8 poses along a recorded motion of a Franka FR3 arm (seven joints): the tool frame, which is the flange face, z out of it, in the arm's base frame.
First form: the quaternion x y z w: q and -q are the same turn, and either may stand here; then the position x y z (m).
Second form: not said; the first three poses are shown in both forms.
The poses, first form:
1: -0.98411, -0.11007, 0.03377, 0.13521, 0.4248, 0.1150, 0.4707
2: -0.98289, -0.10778, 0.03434, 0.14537, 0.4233, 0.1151, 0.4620
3: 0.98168, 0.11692, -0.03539, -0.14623, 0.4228, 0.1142, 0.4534
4: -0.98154, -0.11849, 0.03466, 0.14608, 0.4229, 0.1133, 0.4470
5: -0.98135, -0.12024, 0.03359, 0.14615, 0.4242, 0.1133, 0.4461
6: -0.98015, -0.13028, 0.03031, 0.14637, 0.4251, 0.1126, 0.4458
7: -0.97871, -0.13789, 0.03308, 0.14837, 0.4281, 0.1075, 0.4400
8: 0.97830, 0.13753, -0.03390, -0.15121, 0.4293, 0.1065, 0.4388
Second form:
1: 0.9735, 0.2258, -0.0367, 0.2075, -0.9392, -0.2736, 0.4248, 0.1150, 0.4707
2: 0.9744, 0.2219, -0.0362, 0.2019, -0.9345, -0.2932, 0.4233, 0.1151, 0.4620
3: 0.9702, 0.2399, -0.0353, 0.2192, -0.9299, -0.2954, 0.4228, 0.1142, 0.4534
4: 0.9695, 0.2427, -0.0334, 0.2225, -0.9292, -0.2950, 0.4229, 0.1133, 0.4470
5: 0.9688, 0.2458, -0.0308, 0.2262, -0.9284, -0.2949, 0.4242, 0.1133, 0.4461
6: 0.9642, 0.2643, -0.0213, 0.2465, -0.9232, -0.2948, 0.4251, 0.1126, 0.4458
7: 0.9598, 0.2797, -0.0238, 0.2601, -0.9179, -0.2995, 0.4281, 0.1075, 0.4400
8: 0.9599, 0.2793, -0.0247, 0.2588, -0.9164, -0.3052, 0.4293, 0.1065, 0.4388
